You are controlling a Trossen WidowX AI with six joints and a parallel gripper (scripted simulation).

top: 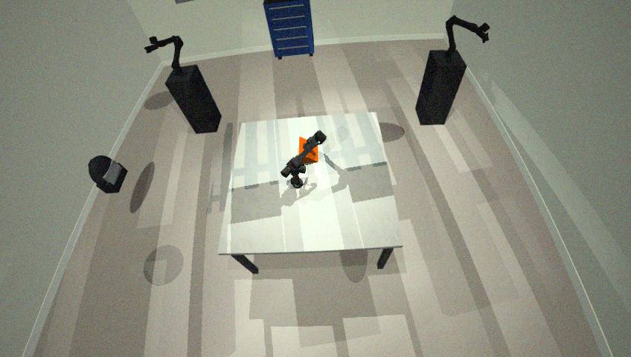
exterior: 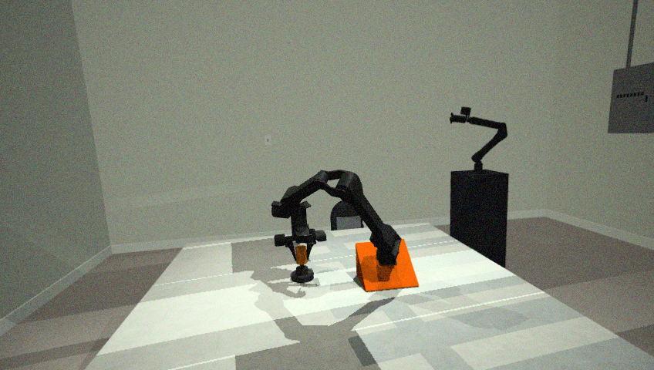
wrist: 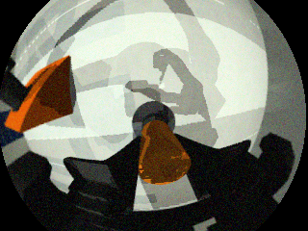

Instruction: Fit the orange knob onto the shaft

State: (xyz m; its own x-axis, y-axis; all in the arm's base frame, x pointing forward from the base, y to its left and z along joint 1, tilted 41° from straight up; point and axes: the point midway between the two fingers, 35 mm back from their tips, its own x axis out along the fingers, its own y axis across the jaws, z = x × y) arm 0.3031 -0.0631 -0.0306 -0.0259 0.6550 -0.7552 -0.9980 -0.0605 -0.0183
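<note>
The orange knob is 2 cm above my gripper tip. From my gripper tip the other things lie so: round dark pedestal: 4 cm below.
</note>
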